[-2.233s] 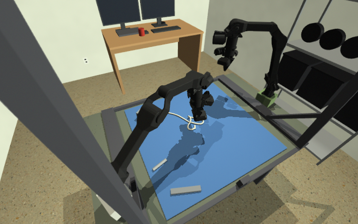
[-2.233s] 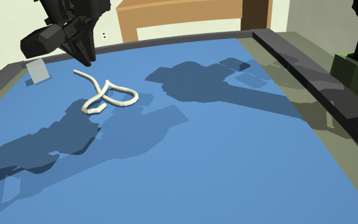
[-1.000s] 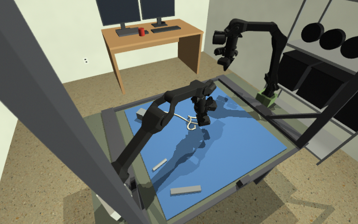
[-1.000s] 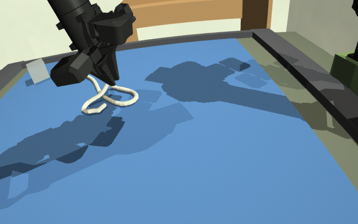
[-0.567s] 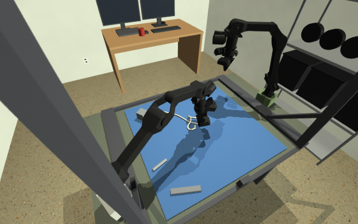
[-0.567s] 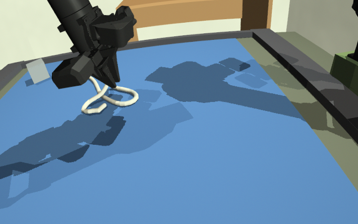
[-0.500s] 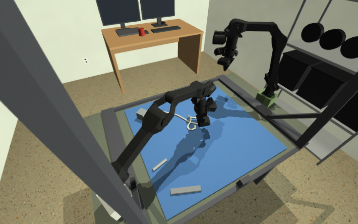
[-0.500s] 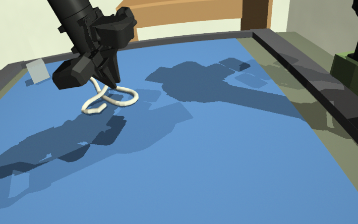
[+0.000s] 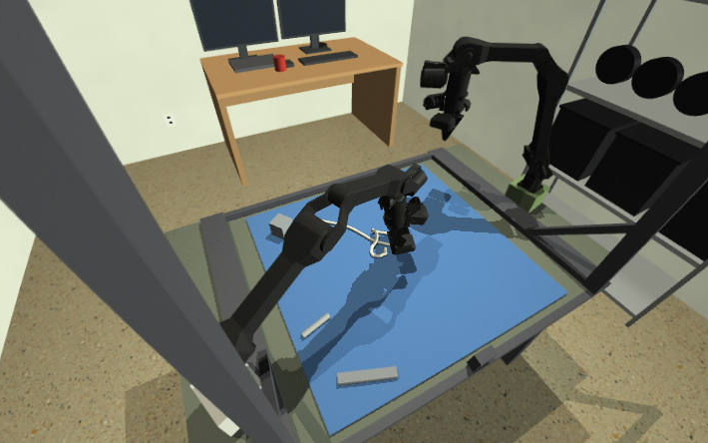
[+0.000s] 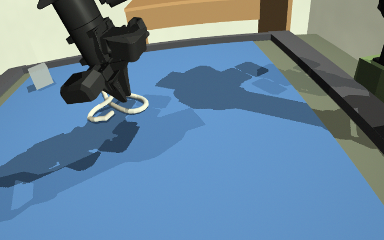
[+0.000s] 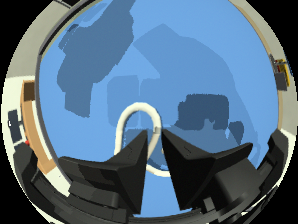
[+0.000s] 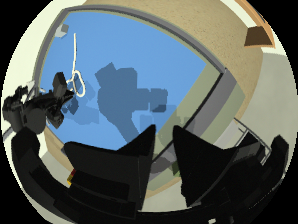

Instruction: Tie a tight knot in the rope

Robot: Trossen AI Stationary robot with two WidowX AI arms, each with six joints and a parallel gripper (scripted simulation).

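Now: left hand 70 mm above the blue mat, 20 mm to the right of it and 10 mm past it. Round my left hand: grey bar 300 mm to the left, 240 mm behind, 60 mm below; then grey cube 260 mm ahead, 240 mm to the left, 40 mm below.
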